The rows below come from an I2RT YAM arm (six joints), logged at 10 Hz.
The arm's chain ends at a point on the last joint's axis. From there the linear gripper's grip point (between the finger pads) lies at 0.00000 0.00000 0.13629 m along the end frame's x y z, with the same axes.
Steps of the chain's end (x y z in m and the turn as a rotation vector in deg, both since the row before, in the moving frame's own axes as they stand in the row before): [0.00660, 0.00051, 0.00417, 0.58, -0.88, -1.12]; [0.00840, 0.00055, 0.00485, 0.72, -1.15, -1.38]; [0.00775, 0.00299, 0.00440, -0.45, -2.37, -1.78]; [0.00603, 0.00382, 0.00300, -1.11, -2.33, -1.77]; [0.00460, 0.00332, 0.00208, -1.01, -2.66, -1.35]
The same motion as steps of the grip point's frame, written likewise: [0.00449, -0.00085, 0.00415, 0.58, -0.88, -1.12]; [0.00564, -0.00113, 0.00481, 0.72, -1.15, -1.38]; [0.00213, 0.00415, 0.00428, -0.45, -2.37, -1.78]; [0.00053, 0.00654, 0.00286, -1.11, -2.33, -1.77]; [-0.00170, 0.00580, 0.00191, -1.01, -2.66, -1.35]
